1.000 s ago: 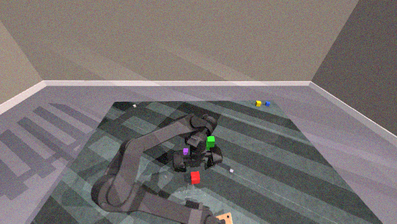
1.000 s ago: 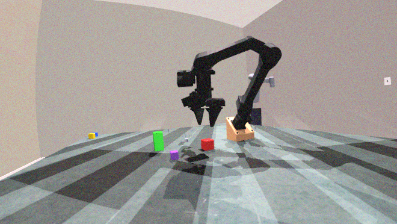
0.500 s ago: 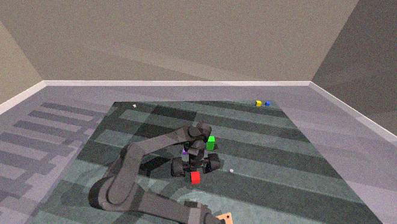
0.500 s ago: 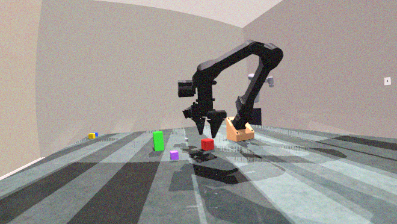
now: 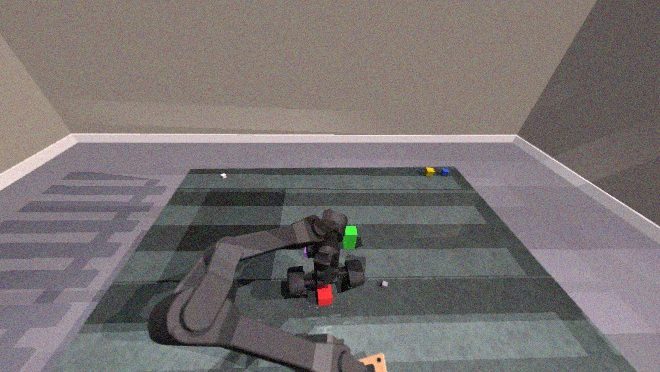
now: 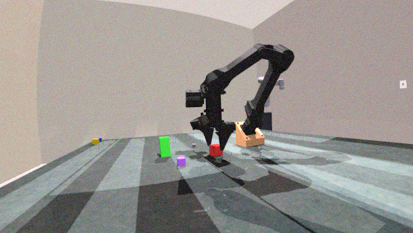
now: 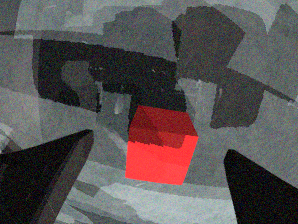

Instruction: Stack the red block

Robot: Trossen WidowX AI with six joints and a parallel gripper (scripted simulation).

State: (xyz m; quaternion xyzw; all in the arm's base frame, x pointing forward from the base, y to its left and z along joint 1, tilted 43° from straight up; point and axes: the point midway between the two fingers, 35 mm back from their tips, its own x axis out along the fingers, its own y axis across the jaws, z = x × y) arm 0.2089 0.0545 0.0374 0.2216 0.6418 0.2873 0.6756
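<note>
Now: gripper tip 10 mm above the red block. Round my gripper tip: blue cube 590 mm ahead, 600 mm to the right, 10 mm below; then purple cube 140 mm ahead, 50 mm to the left, 10 mm below; then yellow cube 590 mm ahead, 520 mm to the right, 10 mm below.
</note>
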